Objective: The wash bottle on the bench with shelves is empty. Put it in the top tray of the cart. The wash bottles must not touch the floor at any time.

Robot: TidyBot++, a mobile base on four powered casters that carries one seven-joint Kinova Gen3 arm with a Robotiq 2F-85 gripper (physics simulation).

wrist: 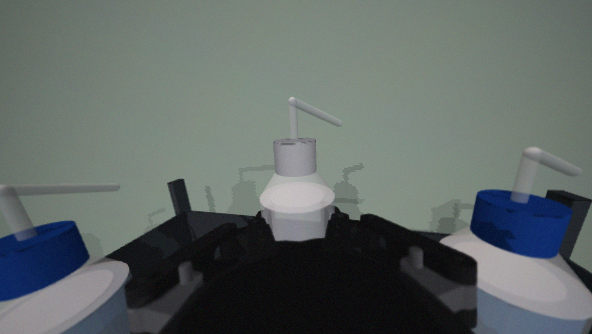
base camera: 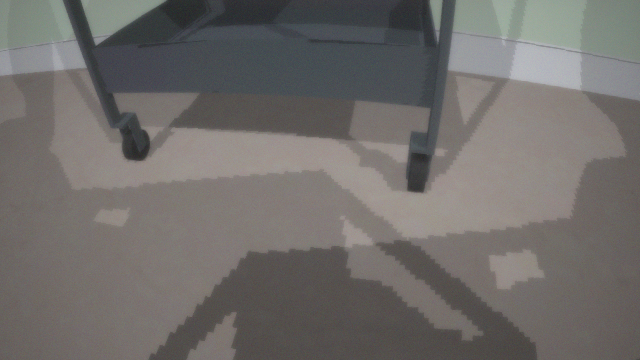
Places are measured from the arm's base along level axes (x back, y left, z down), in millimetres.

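Where they show: gripper, between the fingertips: (wrist: 297, 212).
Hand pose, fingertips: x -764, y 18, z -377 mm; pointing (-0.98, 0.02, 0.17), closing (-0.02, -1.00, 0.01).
Note:
Each offset is from my fingertips to the top centre of the thing. "*": to the spot under its first point. Level surfaces: height alone.
A wash bottle with a pale grey cap and a bent spout @[* dx +41, dy -1, dz -38 mm] (wrist: 296, 192) stands upright between the fingers of my gripper (wrist: 297, 212) in the wrist view. The gripper is shut on it. The bottle's base is hidden behind the gripper, so I cannot tell whether it touches a surface. The cart's dark tray walls and corner posts show behind and beside the bottle in the wrist view. In the base camera view, the cart (base camera: 270, 67) shows its lower tray, two legs and two casters; its top tray is not in that view.
A blue-capped wash bottle @[dx +56, dy +144, dz -63 mm] (wrist: 42, 260) stands at the left, close beside the gripper. Another blue-capped bottle @[dx +57, dy -134, dz -63 mm] (wrist: 520, 225) stands at the right. A green wall (wrist: 150, 75) is behind the cart. The floor @[dz +773 mm] (base camera: 150, 225) lies in front of the cart, crossed by shadows.

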